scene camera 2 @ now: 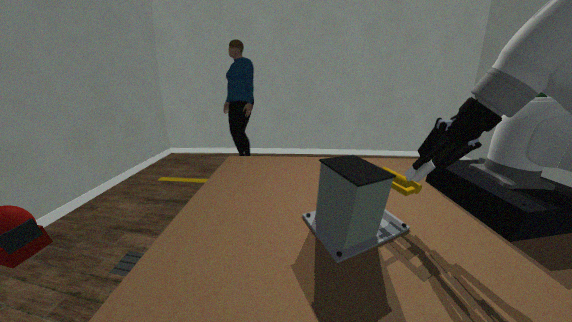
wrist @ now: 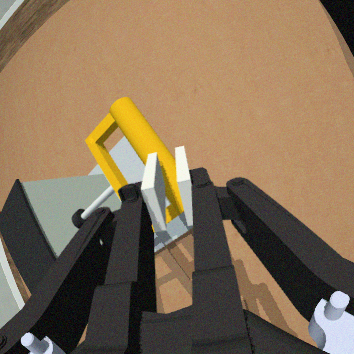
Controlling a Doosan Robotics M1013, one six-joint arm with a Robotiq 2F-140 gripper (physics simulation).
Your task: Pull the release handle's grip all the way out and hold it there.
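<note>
The release handle's yellow grip is a round bar on a squared loop. It stands out from the side of a grey-green box with a black top. A pale rod shows between box and loop in the wrist view. My gripper is shut on the grip, its pale pads close on either side of the bar near one end. The pads hide part of the bar, and the left finger hides part of the loop.
The box stands on a light plate bolted at its corners, on the brown table. A person in blue stands beyond the table. A red object is at the left edge. The arm's dark base is at the right.
</note>
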